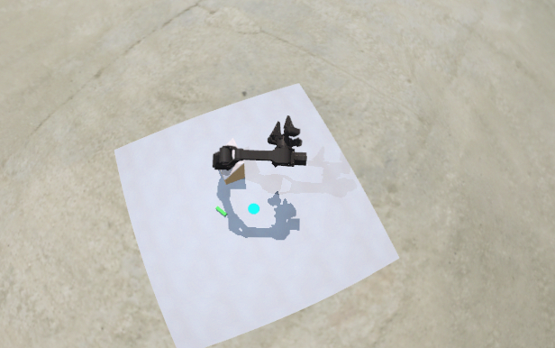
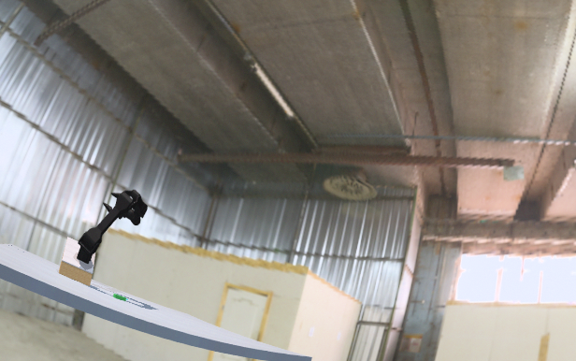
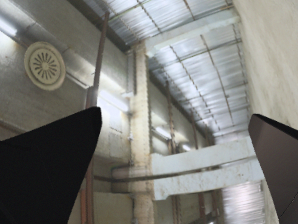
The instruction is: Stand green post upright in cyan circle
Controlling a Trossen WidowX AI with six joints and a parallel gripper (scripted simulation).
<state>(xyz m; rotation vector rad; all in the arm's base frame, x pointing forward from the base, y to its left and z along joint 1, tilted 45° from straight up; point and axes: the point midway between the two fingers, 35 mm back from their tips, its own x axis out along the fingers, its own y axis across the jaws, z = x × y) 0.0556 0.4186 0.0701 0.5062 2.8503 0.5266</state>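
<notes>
Now: the green post 460 mm below my gripper tip, 380 mm to the right of it and 160 mm ahead of it. Round my gripper tip: cyan circle (470 mm below, 210 mm to the right, 200 mm ahead).
</notes>
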